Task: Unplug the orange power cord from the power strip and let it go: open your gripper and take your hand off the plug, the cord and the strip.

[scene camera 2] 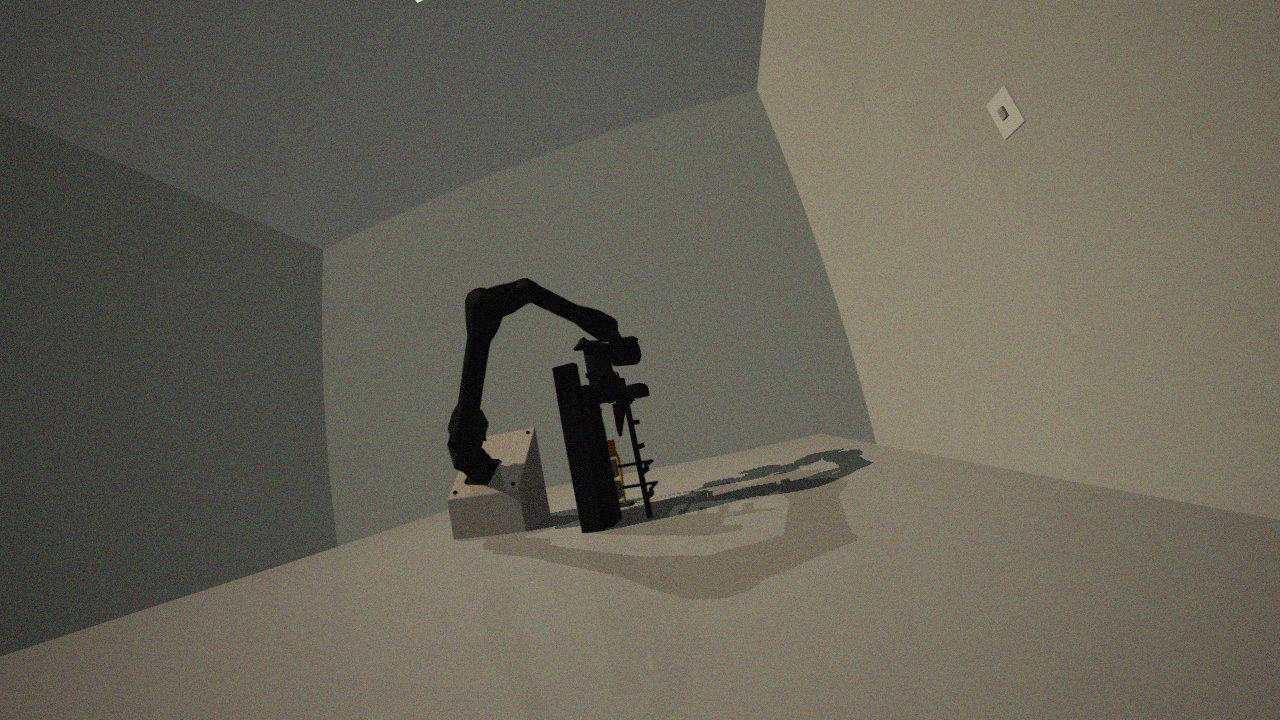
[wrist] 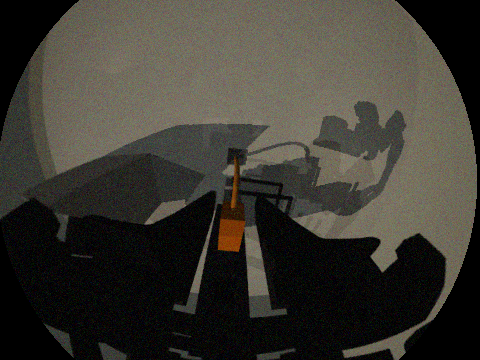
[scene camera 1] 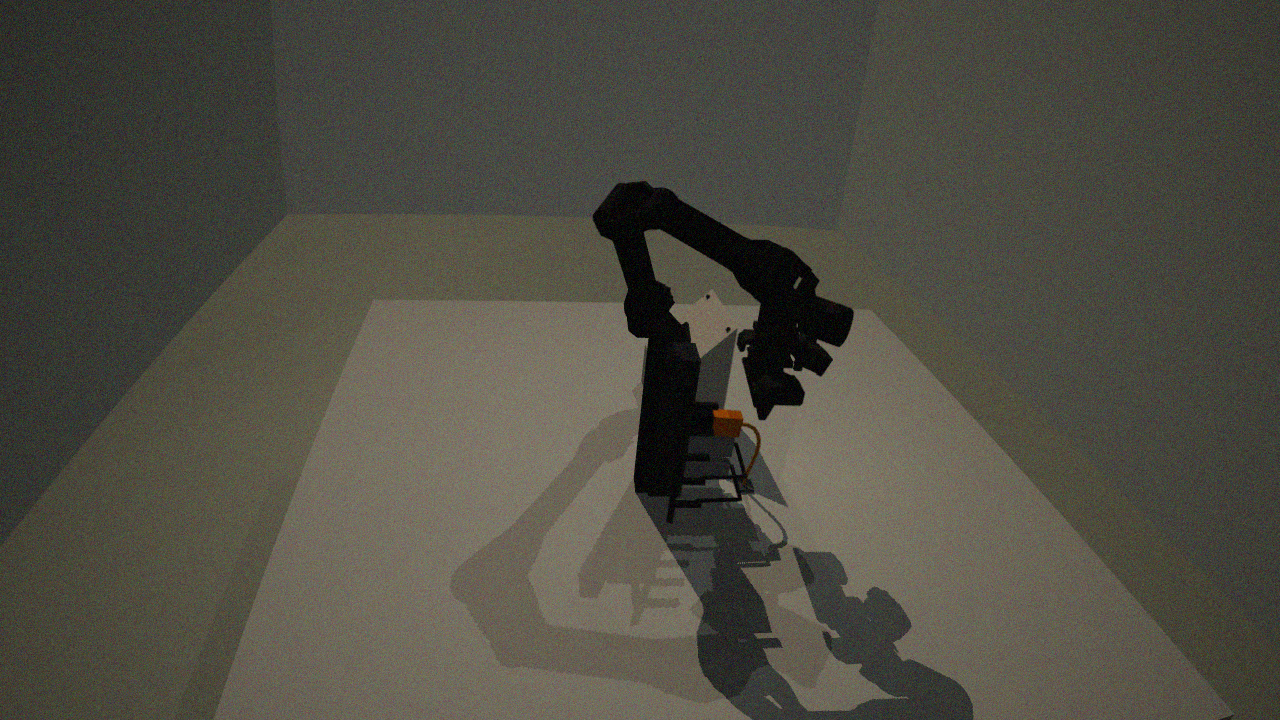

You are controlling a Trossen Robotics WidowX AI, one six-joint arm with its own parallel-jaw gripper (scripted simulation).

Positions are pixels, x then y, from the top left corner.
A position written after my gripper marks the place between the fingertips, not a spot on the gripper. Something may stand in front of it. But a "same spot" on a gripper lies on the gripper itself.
my gripper: scene camera 2; wrist 236,198; scene camera 1
same spot on my gripper: (scene camera 2: pixel 619 412) = (scene camera 1: pixel 754 396)
